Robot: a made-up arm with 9 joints. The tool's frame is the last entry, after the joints. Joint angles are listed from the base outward.
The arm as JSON. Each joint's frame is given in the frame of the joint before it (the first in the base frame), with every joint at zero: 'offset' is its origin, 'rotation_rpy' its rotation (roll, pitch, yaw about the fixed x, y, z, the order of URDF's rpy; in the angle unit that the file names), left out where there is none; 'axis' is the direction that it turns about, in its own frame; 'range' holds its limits. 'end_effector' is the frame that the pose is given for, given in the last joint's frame.
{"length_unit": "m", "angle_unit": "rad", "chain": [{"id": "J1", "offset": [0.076, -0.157, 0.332], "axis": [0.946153, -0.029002, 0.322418], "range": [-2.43, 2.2]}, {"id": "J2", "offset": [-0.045, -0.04, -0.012], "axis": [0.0, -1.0, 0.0], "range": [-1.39, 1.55]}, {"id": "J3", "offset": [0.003, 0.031, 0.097], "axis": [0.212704, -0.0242, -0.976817], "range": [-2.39, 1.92]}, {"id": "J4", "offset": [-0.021, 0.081, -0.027], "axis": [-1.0, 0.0, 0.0], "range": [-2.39, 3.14]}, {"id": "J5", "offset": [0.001, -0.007, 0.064], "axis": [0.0, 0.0, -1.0], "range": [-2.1, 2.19]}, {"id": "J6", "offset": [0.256, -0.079, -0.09], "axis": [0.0, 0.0, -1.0], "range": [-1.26, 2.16]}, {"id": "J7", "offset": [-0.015, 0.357, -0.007], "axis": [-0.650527, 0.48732, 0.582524], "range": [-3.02, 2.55]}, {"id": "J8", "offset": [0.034, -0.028, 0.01], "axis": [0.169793, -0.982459, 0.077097], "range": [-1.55, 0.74]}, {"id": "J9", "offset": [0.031, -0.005, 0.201], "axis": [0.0, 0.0, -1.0], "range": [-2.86, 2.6]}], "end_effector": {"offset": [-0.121, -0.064, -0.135], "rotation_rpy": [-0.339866, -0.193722, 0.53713]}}
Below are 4 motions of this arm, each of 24 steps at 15 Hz.
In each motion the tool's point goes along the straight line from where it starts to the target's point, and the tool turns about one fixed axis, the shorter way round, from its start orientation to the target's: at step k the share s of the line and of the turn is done. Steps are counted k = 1, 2, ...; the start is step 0. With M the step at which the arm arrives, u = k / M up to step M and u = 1 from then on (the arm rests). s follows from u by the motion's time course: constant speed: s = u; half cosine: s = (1 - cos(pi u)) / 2; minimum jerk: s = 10 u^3 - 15 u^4 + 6 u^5.
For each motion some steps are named. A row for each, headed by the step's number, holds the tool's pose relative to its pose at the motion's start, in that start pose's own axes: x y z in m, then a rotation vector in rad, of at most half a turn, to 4 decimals.
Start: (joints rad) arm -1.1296 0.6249 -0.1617 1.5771 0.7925 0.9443 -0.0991 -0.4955 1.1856
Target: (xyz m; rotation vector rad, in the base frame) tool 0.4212 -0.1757 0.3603 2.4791 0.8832 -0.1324
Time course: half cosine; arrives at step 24
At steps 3, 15, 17, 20, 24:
3: -0.0072 -0.0122 -0.0158 0.0177 -0.0637 0.0596
15: -0.1308 -0.2224 -0.2878 0.3206 -1.1567 1.0828
17: -0.1522 -0.2588 -0.3349 0.3730 -1.3459 1.2598
20: -0.1765 -0.3002 -0.3884 0.4327 -1.5611 1.4612
24: -0.1892 -0.3217 -0.4163 0.4638 -1.6732 1.5662

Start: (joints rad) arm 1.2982 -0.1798 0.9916 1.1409 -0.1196 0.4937 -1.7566 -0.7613 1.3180
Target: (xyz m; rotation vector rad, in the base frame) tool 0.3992 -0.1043 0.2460 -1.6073 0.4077 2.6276
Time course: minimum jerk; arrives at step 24
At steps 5, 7, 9, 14, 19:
5: 0.0080 0.0062 0.0079 0.0950 0.0255 -0.0299
7: 0.0188 0.0146 0.0186 0.2243 0.0603 -0.0706
9: 0.0340 0.0263 0.0336 0.4054 0.1090 -0.1277
14: 0.0808 0.0625 0.0798 0.9625 0.2587 -0.3032
19: 0.1156 0.0895 0.1143 1.3781 0.3704 -0.4341

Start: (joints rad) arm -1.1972 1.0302 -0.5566 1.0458 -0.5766 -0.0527 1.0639 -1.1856 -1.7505
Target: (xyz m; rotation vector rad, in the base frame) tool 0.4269 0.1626 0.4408 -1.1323 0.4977 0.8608
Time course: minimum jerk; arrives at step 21
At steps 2, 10, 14, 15, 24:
2: -0.0032 -0.0011 -0.0021 -0.0051 -0.0158 0.0027
10: -0.1950 -0.0675 -0.1272 -0.3093 -0.9657 0.1639
14: -0.3384 -0.1172 -0.2206 -0.5366 -1.6753 0.2844
15: -0.3663 -0.1268 -0.2388 -0.5808 -1.8135 0.3079
24: -0.4283 -0.1483 -0.2792 -0.6791 -2.1203 0.3600

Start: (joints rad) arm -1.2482 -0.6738 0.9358 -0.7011 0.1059 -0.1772 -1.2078 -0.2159 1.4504
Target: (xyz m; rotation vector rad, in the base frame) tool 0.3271 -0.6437 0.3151 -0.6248 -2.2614 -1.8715
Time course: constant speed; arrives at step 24
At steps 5, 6, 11, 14, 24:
5: 0.0589 0.0281 -0.0704 0.1523 -0.1691 0.0921
6: 0.0707 0.0337 -0.0844 0.1827 -0.2029 0.1105
11: 0.1296 0.0618 -0.1548 0.3350 -0.3721 0.2026
14: 0.1650 0.0787 -0.1970 0.4263 -0.4735 0.2579
24: 0.2828 0.1349 -0.3377 0.7309 -0.8118 0.4421

